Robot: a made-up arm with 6 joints.
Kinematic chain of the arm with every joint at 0, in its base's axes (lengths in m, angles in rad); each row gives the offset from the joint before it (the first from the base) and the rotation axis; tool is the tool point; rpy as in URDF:
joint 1: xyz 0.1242 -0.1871 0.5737 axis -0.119 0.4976 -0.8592
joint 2: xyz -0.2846 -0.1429 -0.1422 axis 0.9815 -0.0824 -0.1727
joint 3: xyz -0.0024 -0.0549 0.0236 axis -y
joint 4: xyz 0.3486 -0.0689 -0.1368 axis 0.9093 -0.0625 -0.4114
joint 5: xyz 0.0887 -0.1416 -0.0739 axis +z
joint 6: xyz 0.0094 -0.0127 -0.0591 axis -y
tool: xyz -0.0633 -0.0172 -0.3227 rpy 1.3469 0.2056 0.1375
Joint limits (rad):
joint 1: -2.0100..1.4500
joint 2: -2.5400..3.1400
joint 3: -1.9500..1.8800
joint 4: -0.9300..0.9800
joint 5: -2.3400..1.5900
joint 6: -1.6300..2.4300
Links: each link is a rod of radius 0.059 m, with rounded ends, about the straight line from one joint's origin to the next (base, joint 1, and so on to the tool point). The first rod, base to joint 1, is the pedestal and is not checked.
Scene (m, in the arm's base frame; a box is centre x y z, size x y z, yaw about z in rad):
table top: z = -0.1
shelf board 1: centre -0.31 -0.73 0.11 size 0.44 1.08 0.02 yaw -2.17
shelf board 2: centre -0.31 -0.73 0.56 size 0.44 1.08 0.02 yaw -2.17
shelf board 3: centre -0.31 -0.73 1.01 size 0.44 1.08 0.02 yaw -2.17
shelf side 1: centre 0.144 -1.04 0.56 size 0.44 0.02 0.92 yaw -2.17
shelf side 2: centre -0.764 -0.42 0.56 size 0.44 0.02 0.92 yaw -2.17
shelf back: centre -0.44 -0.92 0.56 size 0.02 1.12 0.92 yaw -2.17
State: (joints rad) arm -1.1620 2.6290 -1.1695 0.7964 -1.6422 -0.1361
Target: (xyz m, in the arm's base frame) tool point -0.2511 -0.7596 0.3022
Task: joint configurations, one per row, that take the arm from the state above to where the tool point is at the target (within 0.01 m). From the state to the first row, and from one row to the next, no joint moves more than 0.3 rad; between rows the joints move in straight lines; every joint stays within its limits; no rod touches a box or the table.
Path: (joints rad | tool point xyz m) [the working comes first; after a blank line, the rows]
Joints at the target: -1.6259 2.2898 -1.4511 0.5703 -1.5804 -0.0469
Straight joint move there: touches shelf board 2.

1: -1.2291 2.4941 -1.0305 0.8366 -1.5645 -0.3482 | -0.2150 -0.4471 0.8077
2: -1.2962 2.3593 -0.8915 0.8769 -1.4868 -0.5604 | -0.1339 -0.3353 0.7918
3: -1.5341 2.1581 -0.9661 0.7857 -1.3940 -0.6731 | -0.1767 -0.3783 0.6321
4: -1.7721 1.9569 -1.0408 0.6946 -1.3012 -0.7858 | -0.1424 -0.4238 0.4591
5: -2.0100 1.7557 -1.1154 0.6034 -1.2084 -0.8985 | -0.0340 -0.4417 0.3022
6: -1.8820 1.9337 -1.2273 0.5924 -1.3324 -0.6146 | -0.1216 -0.5599 0.3118
7: -1.7539 2.1118 -1.3392 0.5813 -1.4564 -0.3308 | -0.1931 -0.6691 0.3151
8: -1.6259 2.2898 -1.4511 0.5703 -1.5804 -0.0469 | -0.2511 -0.7596 0.3022

